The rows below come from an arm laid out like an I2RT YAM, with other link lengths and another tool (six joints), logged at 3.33 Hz.
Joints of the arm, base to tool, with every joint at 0 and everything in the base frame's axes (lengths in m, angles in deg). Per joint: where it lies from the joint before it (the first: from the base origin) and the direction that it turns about. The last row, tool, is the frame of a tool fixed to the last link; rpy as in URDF.
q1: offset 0.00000 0.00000 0.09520 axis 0 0 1
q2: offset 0.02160 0.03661 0.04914 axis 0 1 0
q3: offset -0.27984 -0.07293 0.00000 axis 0 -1 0
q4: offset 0.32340 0.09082 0.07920 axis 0 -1 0
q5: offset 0.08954 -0.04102 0.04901 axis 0 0 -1
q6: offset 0.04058 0.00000 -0.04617 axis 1 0 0
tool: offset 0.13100 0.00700 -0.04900 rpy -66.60 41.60 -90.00
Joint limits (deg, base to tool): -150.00..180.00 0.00..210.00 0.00..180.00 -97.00..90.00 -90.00..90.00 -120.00..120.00
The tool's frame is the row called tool.
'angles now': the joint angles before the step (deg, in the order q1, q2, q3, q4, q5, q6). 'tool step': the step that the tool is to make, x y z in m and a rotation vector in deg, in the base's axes. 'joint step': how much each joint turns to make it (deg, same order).
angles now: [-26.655, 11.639, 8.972, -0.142, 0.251, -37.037]
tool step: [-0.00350, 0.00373, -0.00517, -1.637, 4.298, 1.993]
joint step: [-0.283, -0.437, 1.246, -4.830, -2.010, -3.563]
